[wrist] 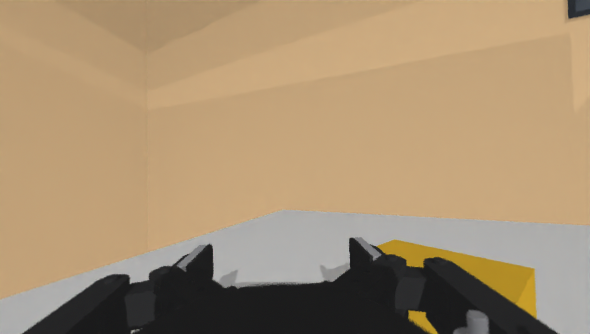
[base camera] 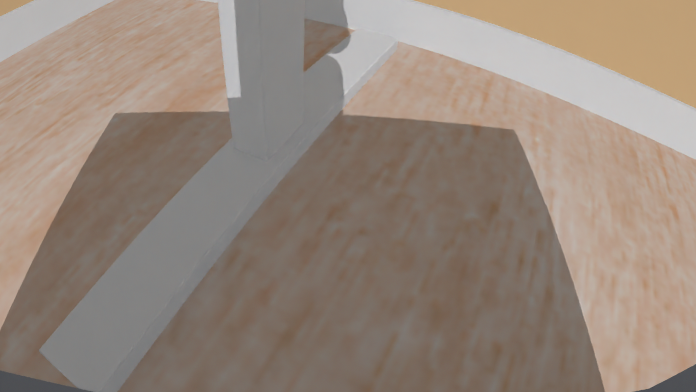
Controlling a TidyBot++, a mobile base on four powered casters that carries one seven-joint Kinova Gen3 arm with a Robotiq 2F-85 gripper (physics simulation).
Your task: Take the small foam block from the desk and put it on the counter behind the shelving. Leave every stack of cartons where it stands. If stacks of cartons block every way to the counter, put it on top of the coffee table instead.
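Places are measured from the arm's base along level axes (x back, y right, z up), in metres.
Where they show: gripper, fingertip midpoint: [wrist: 282, 256].
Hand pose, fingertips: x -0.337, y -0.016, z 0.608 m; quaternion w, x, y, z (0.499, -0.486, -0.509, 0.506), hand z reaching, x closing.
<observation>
After its pixels a point has its place.
The yellow foam block [wrist: 475, 267] {x -0.335, y 0.105, z 0.599 m} rests on the light grey desk top [wrist: 280, 227] {x -0.662, y -0.031, z 0.554 m} at the lower right of the wrist view, partly hidden behind the right finger. My gripper [wrist: 282, 256] {x -0.337, y -0.016, z 0.608 m} is open, with nothing between its fingers. The block is to the right of the space between the fingertips. In the base view, a white post [base camera: 267, 75] {x -0.453, y -0.063, z -0.262 m} stands on a long, low foot bar [base camera: 165, 240]; whether they belong to the desk cannot be told. The counter, the shelving, the cartons and the coffee table do not show in either view.
Tan walls [wrist: 350, 150] {x -0.831, y 0.151, z 0.716 m} meet in a corner beyond the desk top. A dark-edged frame [wrist: 581, 7] {x -0.623, y 0.537, z 0.957 m} shows at the top right. In the base view, a white skirting board [base camera: 500, 42] {x -0.750, y 0.292, z -0.333 m} runs behind the wooden floor [base camera: 400, 240] {x -0.363, y 0.079, z -0.396 m}, where a broad shadow lies.
</observation>
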